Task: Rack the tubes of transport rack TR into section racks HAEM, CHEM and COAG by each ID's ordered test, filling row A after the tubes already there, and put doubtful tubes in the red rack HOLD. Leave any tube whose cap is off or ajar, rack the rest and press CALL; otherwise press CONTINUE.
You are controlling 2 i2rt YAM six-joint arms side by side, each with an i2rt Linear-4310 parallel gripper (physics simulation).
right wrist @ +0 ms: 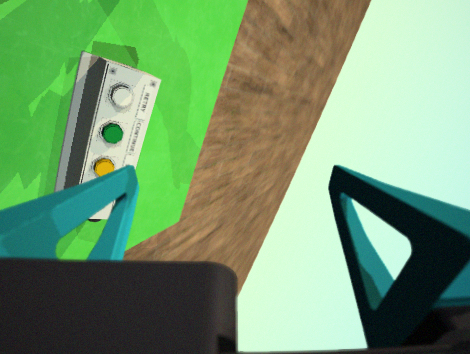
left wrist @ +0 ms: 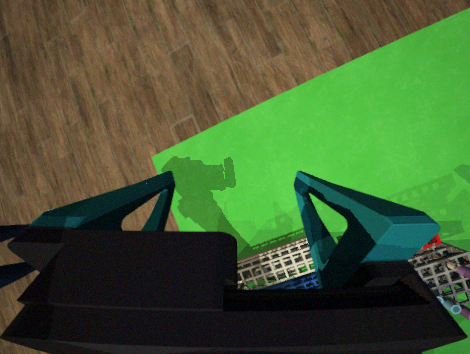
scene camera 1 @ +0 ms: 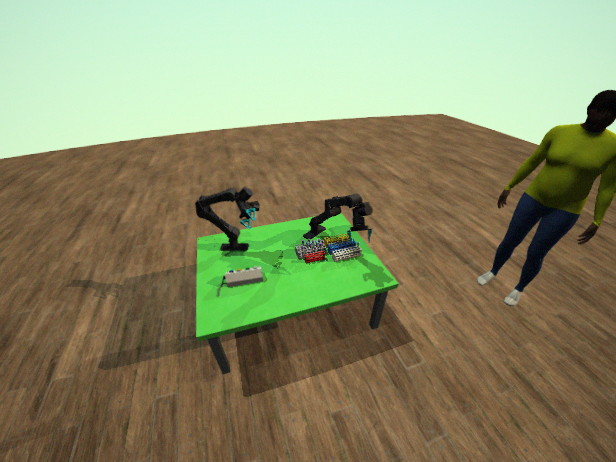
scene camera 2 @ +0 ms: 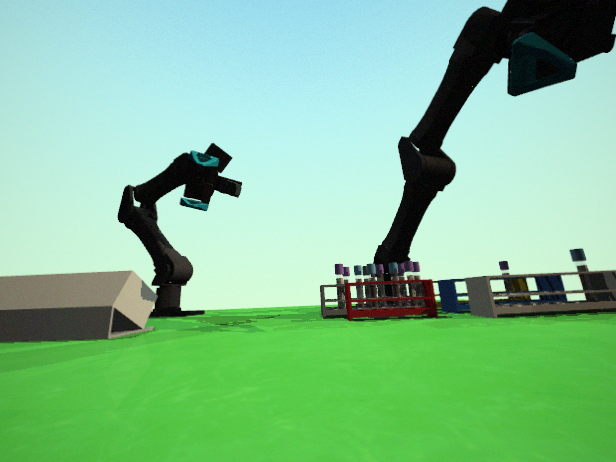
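Seen in the pictures: left gripper, fingertip midpoint: (left wrist: pixel 234 177) (scene camera 1: pixel 360 243); right gripper, fingertip midpoint: (right wrist: pixel 233 176) (scene camera 1: pixel 252 224) (scene camera 2: pixel 195 185); left arm's base, origin of the base link: (scene camera 1: pixel 314 232); right arm's base, origin of the base link: (scene camera 1: pixel 234 247) (scene camera 2: pixel 166 315).
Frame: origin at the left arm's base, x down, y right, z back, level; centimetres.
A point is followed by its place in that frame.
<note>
A grey rack (scene camera 1: pixel 298 252) @(y 29.6, x -4.8, z -11.8 cm) (scene camera 2: pixel 322 301) @(y 30.6, x -2.8, z -12.7 cm) holds several tubes with purple and blue-grey caps, upright. The red rack (scene camera 1: pixel 315 257) @(y 23.8, x -2.8, z -22.1 cm) (scene camera 2: pixel 391 313) @(y 24.7, x -0.8, z -22.7 cm) stands right in front of it. A whitish rack (scene camera 1: pixel 347 254) @(y 5.2, x -1.4, z -35.3 cm) (scene camera 2: pixel 481 297) @(y 15.2, x -2.7, z -31.2 cm) (left wrist: pixel 275 262) @(y 5.8, x -2.9, z -35.7 cm), a blue rack (scene camera 1: pixel 342 246) @(y 2.1, x -3.0, z -28.5 cm) (scene camera 2: pixel 448 296) @(y 11.4, x -2.8, z -23.9 cm) and a yellow rack (scene camera 1: pixel 337 239) @(y 0.9, x -5.6, z -22.8 cm) stand beside them. A button box (scene camera 1: pixel 244 277) @(y 69.1, x -5.1, z -4.7 cm) (scene camera 2: pixel 55 292) @(y 67.5, x -5.7, z -5.4 cm) (right wrist: pixel 119 116) @(y 62.3, x -6.4, z -2.8 cm) has white, green (CONTINUE) and yellow buttons. My left gripper (left wrist: pixel 234 177) @(y 17.2, x -26.3, z -50.9 cm) is open and empty, high near the racks. My right gripper (scene camera 1: pixel 248 218) @(y 50.6, x -29.2, z 7.0 cm) (right wrist: pixel 233 176) @(y 50.6, x -29.2, z 7.0 cm) is open and empty, high above the table's back left. Tube IDs are unreadable.
All stands on a green table (scene camera 1: pixel 300 295) @(y 52.7, x 0.0, z -36.3 cm) (scene camera 2: pixel 250 390) @(y 51.4, x 0.0, z -38.0 cm). A cable runs from the box's left end in scene camera 1. A person (scene camera 1: pixel 565 170) in a yellow-green top stands on the floor beyond the table's right side.
</note>
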